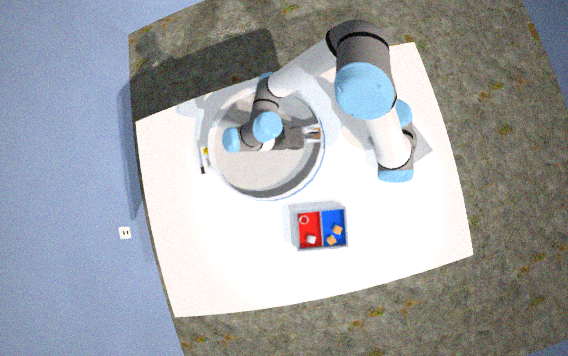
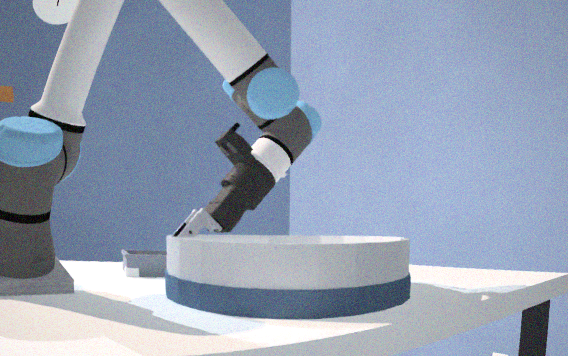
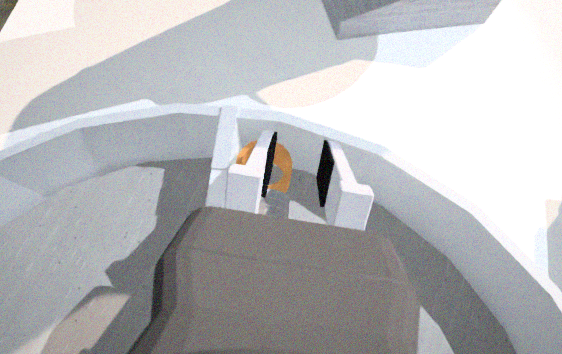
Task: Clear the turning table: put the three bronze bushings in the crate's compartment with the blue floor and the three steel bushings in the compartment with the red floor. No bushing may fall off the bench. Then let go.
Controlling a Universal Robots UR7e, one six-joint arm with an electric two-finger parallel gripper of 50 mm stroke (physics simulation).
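Places are measured from the arm's base along level axes (x back, y right, z up), in millimetres.
Where they show: gripper, fingertip midpoint: (image 1: 317,136) (image 3: 297,155); arm's base at its link origin: (image 2: 13,258).
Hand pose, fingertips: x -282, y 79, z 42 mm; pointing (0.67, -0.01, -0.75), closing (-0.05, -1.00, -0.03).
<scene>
Each offset is from my fingertips to the centre of the thing. "*": to the spot under its first point.
The round turning table (image 1: 260,170) (image 2: 290,262) has a high pale wall. My gripper (image 1: 318,133) (image 2: 177,234) (image 3: 297,155) is partly open and empty, tilted at the wall. A bronze bushing (image 1: 315,134) (image 3: 286,167) shows its round opening behind the left finger, beside a pale upright vane @(* dx +2, dy +37, dz +11 mm) (image 3: 226,135). Part of a steel bushing @(dx -30, dy +17, dz -23 mm) (image 3: 277,201) shows just below it; the gripper body hides the rest. In the crate @(dx -63, dy -317, dz -67 mm) (image 1: 321,226) (image 2: 145,264), two bronze bushings @(dx -8, dy -332, dz -70 mm) (image 1: 337,230) @(dx -37, dy -365, dz -70 mm) (image 1: 331,240) lie on the blue floor, and two steel bushings (image 1: 304,220) @(dx -109, dy -344, dz -70 mm) (image 1: 311,239) on the red floor.
The turning table's wall (image 3: 430,185) curves close around the fingers. The robot's grey base (image 1: 423,146) (image 2: 37,285) (image 3: 410,17) stands beyond it. A small item with a yellow mark @(* dx -425, dy +64, dz -33 mm) (image 1: 205,150) is at the turning table's left side. The bench edge (image 1: 156,250) runs along the left.
</scene>
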